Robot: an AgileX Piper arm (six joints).
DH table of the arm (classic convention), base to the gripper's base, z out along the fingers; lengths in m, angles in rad. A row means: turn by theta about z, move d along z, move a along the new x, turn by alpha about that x. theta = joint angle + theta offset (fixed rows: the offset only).
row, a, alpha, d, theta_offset
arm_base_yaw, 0, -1.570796, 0.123, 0
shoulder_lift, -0.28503, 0, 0, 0.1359
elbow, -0.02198, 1.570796, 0, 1.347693
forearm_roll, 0, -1.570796, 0.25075, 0
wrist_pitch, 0, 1.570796, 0, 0
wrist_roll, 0, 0, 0.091, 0
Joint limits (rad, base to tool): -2.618..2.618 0..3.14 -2.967..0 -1.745..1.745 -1.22..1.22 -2.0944..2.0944
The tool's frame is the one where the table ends.
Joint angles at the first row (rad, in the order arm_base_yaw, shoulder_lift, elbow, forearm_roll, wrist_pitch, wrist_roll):
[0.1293, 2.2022, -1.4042, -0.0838, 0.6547, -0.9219]
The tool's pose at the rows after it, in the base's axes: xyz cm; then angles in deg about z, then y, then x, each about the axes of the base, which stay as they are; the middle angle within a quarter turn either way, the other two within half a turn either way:
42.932 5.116 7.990 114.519 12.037 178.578
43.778 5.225 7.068 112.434 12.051 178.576
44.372 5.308 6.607 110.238 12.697 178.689
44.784 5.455 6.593 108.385 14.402 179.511
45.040 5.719 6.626 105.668 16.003 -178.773
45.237 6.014 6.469 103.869 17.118 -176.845
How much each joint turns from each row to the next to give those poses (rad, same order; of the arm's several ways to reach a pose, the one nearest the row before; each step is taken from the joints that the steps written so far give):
[0.0000, 0.0591, -0.0577, 0.0000, 0.0002, -0.0330]
[0.0000, 0.0443, -0.0454, 0.0000, 0.0009, -0.0365]
[0.0000, 0.0249, -0.0281, 0.0000, -0.0082, -0.0380]
[0.0000, 0.0060, -0.0090, 0.0143, -0.0289, -0.0406]
[0.0000, 0.0011, -0.0005, 0.0421, -0.0329, -0.0743]
[0.0000, 0.0055, -0.0008, 0.0542, -0.0284, -0.0674]

